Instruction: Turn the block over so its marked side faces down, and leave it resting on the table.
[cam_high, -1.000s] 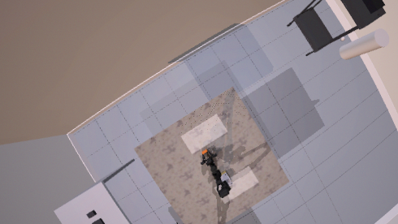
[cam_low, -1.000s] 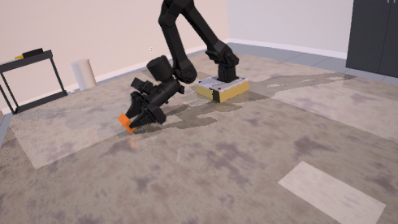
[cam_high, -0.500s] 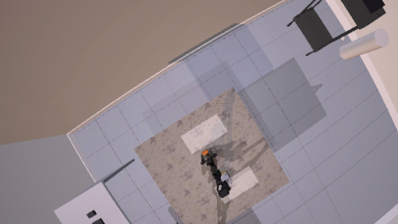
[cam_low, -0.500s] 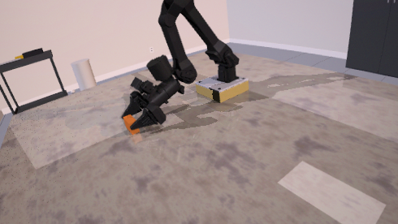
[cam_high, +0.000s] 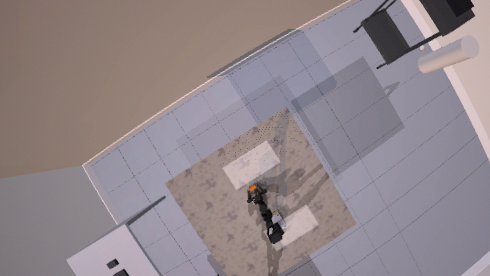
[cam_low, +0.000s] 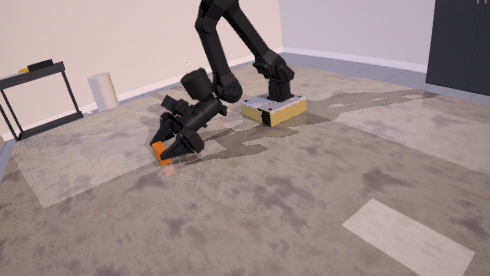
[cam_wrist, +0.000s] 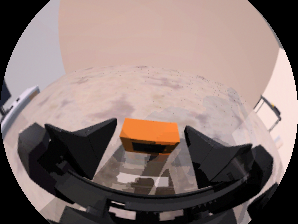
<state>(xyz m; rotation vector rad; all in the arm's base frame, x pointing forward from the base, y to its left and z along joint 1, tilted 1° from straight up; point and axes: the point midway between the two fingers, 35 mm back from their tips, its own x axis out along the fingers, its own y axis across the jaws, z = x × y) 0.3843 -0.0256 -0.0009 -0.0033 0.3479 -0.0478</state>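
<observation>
Right now my gripper tip is 2 cm past the orange block and 1 cm above it.
</observation>
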